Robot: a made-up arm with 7 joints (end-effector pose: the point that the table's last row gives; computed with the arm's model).
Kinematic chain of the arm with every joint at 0, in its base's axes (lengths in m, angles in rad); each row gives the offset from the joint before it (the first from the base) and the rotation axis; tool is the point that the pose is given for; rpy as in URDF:
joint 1: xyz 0 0 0.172 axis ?
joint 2: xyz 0 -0.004 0.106 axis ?
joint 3: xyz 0 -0.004 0.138 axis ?
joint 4: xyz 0 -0.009 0.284 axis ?
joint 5: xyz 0 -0.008 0.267 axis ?
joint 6: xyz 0 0 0.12 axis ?
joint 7: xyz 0 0 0.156 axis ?
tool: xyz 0 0 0 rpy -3.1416 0 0
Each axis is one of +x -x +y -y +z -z.
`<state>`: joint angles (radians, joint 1 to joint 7).
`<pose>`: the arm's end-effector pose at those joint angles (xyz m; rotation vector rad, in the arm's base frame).
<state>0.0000 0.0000 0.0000 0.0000 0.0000 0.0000 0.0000</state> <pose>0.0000 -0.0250 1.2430 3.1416 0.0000 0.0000</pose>
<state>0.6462 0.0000 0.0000 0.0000 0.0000 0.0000 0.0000</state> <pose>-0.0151 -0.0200 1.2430 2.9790 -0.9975 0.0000</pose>
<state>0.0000 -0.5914 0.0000 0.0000 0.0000 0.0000 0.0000</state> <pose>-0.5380 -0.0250 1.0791 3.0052 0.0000 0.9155</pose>
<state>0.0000 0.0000 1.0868 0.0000 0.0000 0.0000 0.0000</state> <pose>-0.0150 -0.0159 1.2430 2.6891 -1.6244 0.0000</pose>
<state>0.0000 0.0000 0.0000 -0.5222 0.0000 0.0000 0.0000</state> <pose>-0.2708 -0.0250 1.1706 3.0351 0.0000 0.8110</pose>
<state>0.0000 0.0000 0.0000 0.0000 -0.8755 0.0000 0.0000</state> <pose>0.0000 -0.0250 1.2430 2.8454 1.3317 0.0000</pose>
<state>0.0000 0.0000 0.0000 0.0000 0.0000 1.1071 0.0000</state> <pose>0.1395 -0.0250 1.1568 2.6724 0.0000 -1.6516</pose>
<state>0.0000 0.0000 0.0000 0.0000 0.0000 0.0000 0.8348</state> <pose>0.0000 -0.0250 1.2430 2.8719 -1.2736 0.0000</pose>
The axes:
joint 1: -z
joint 2: +y
joint 3: -z
joint 4: +y
joint 5: -z
joint 6: +y
joint 7: -z

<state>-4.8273 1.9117 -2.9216 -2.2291 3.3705 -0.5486 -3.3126</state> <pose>-0.0728 -0.0127 -0.2079 0.2547 0.4467 -1.4051</pose>
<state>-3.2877 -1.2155 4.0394 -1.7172 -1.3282 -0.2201 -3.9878</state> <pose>0.1261 0.4158 0.7424 2.3741 -1.0638 1.1193</pose>
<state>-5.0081 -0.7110 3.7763 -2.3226 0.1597 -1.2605 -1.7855</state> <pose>-0.1017 -0.1542 0.4033 -0.3338 0.2335 2.6906</pose>
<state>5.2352 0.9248 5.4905 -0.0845 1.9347 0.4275 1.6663</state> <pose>0.4757 0.6041 0.8420 1.1172 -1.6956 -0.0463</pose>
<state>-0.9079 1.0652 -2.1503 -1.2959 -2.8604 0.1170 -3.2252</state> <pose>0.7345 0.2228 0.2846 -0.7698 -0.9565 0.7846</pose>
